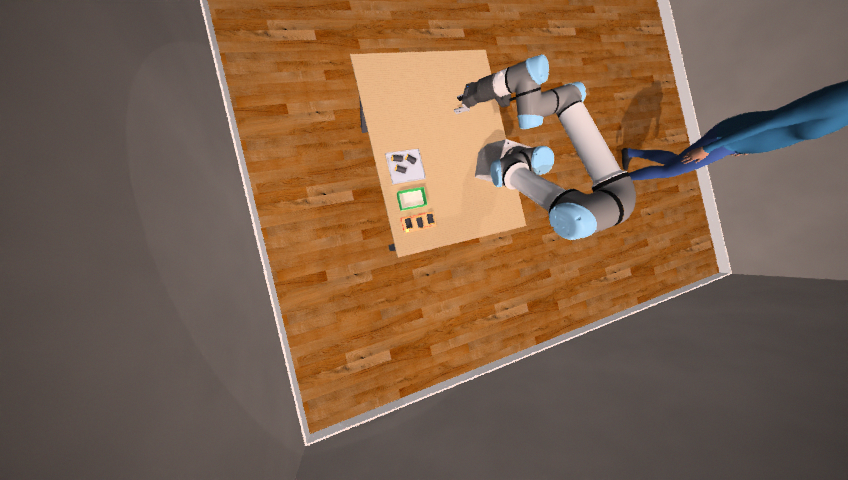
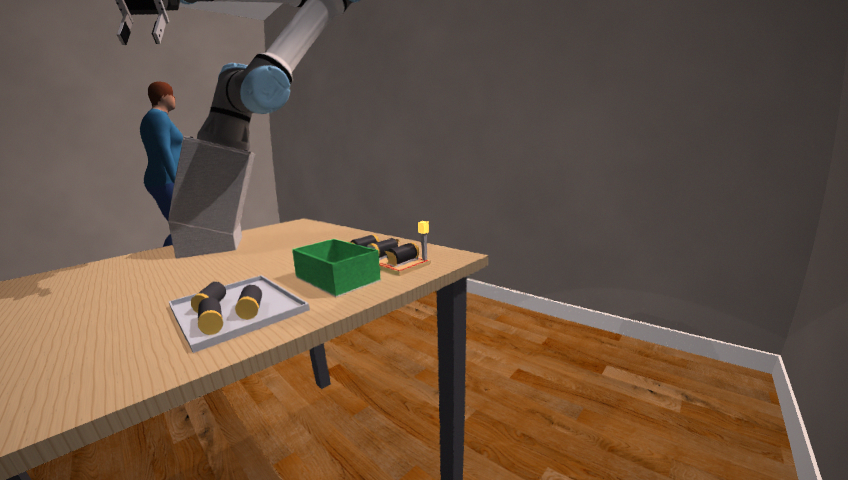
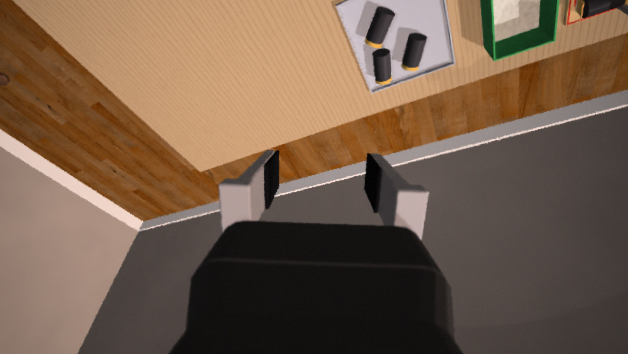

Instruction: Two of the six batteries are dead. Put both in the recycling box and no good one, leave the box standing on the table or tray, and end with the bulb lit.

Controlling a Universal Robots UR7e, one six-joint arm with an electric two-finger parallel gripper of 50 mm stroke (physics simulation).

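Frame: origin at the arm's base, x ahead, y left, z up, level; metres.
Where they show: gripper, between the fingertips: point(image 1: 456, 105) point(image 2: 138, 39) point(image 3: 322, 170); arm's base, origin of its link: point(image 2: 223, 145).
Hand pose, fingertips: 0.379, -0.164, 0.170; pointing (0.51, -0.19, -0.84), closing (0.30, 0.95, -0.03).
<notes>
Each offset is from my fingertips to the centre of the thing, as dx, dy, dz. Level surfaces: height alone.
My gripper point(image 1: 458, 104) point(image 2: 141, 34) point(image 3: 322, 170) is open and empty, high above the table and well away from the batteries. Three black batteries with gold ends, one {+0.174, +0.112, -0.445} point(image 1: 411, 159) point(image 2: 249, 301) point(image 3: 414, 51), another {+0.190, +0.050, -0.445} point(image 1: 396, 158) point(image 2: 210, 315) point(image 3: 382, 65) and a third {+0.111, +0.054, -0.445} point(image 1: 401, 169) point(image 2: 212, 295) point(image 3: 381, 25), lie on the grey tray. The green recycling box {+0.123, +0.286, -0.435} point(image 1: 411, 208) point(image 2: 357, 270) point(image 3: 525, 49) stands upright on the table; its visible floor is bare. Three more batteries lie side by side in the holder {+0.086, +0.417, -0.419} point(image 1: 435, 224) point(image 2: 401, 270). The bulb {+0.171, +0.468, -0.384} point(image 2: 423, 227) on its post glows yellow.
The grey tray {+0.141, +0.090, -0.459} point(image 1: 419, 175) point(image 2: 285, 318) point(image 3: 440, 30) lies beside the box, on the side away from the holder. The table {dz -0.465} point(image 1: 422, 83) point(image 2: 107, 333) point(image 3: 225, 75) ends close to the tray, box and holder. The arm's base pedestal point(image 2: 211, 202) stands across the table. A person point(image 1: 767, 130) point(image 2: 160, 142) stands behind the arm.
</notes>
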